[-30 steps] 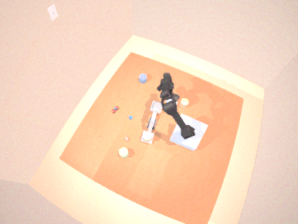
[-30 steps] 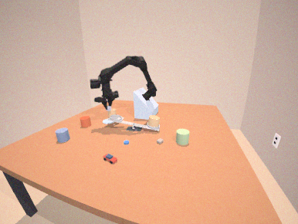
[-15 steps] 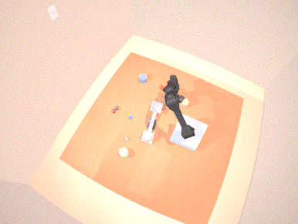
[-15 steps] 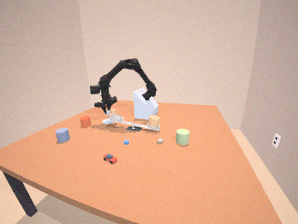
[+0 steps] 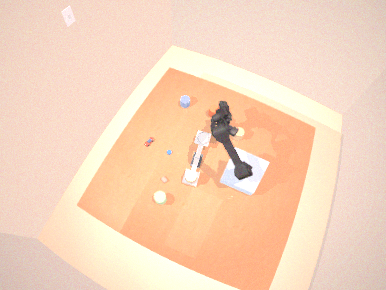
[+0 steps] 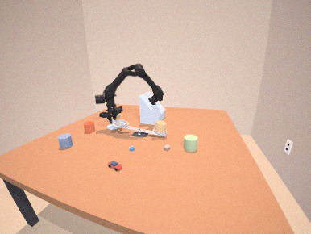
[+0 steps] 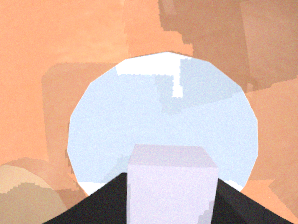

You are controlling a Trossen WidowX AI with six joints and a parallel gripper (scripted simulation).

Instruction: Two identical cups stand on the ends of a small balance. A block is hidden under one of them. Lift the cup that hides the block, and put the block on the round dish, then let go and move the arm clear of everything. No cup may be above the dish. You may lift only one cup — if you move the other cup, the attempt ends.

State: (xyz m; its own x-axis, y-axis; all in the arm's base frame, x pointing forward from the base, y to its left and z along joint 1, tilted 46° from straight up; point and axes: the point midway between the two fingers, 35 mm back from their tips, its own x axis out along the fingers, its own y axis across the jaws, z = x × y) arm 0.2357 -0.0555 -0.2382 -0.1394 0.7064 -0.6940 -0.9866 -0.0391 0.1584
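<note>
My gripper tip is 30 mm above the white round dish. Round my gripper tip: pale lavender block: 10 mm above; balance: 260 mm to the left, 40 mm ahead, 10 mm above; red cylinder: 130 mm ahead, 90 mm to the right, 10 mm above.
</note>
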